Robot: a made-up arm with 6 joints.
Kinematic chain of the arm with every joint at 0, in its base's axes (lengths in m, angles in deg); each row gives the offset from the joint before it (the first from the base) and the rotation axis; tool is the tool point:
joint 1: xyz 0 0 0.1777 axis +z
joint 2: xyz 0 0 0 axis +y
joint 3: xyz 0 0 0.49 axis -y
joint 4: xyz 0 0 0 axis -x
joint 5: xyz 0.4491 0 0 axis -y
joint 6: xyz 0 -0.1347 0 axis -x
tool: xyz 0 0 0
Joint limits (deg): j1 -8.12..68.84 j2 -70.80..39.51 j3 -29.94..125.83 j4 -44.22..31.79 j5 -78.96..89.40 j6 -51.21..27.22
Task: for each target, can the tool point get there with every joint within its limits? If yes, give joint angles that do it. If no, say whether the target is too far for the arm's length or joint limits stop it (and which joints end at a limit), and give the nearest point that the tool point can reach.
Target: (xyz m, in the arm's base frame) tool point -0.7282 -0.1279 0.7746
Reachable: yes | joints 0.40 -49.49 85.50 24.21 -60.06 -44.82
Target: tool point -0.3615 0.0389 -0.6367
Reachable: no: joint limits stop it (at a limit: joint 1, joint 2, joint 3, joint 4) | nearest point -0.8802 0.0099 0.1423 | short by 0.936 m
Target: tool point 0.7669 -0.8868 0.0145
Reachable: no: too far | nearest point 0.6127 -0.2235 0.2473 | short by 0.720 m
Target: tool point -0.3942 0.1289 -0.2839
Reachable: no: joint limits stop it (at a limit: joint 1, joint 2, joint 3, joint 4) | nearest point -0.8802 0.0099 0.1423 | short by 0.657 m
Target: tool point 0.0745 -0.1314 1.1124
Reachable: yes | joints 57.31 -7.93 84.52 -7.02 -59.41 1.04
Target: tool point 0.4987 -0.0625 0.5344
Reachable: yes | joints 8.40 6.38 -10.97 1.62 -56.21 -1.76
